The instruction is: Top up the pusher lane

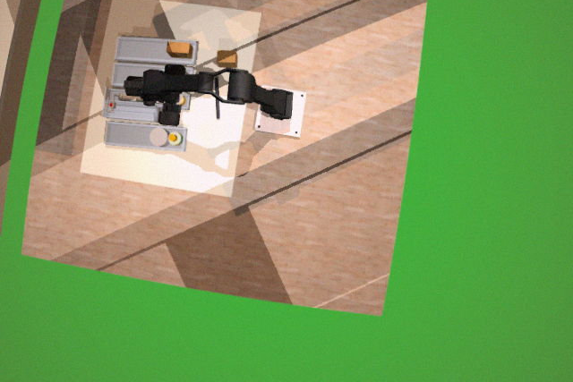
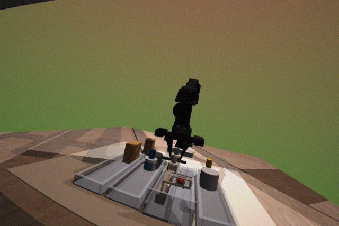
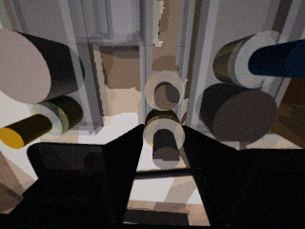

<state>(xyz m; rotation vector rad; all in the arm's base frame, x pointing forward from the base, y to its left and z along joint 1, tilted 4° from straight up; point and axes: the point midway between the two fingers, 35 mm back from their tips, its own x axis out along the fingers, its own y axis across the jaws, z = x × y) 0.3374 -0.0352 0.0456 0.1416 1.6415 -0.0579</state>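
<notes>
Now: gripper tip 140 mm short of the sprung lane, 30 mm above it and 10 mm to the right of it. Round my gripper tip: red mark: 220 mm ahead, 20 mm above, 10 mm to the left; then brown box: 170 mm to the right, 10 mm below.
</notes>
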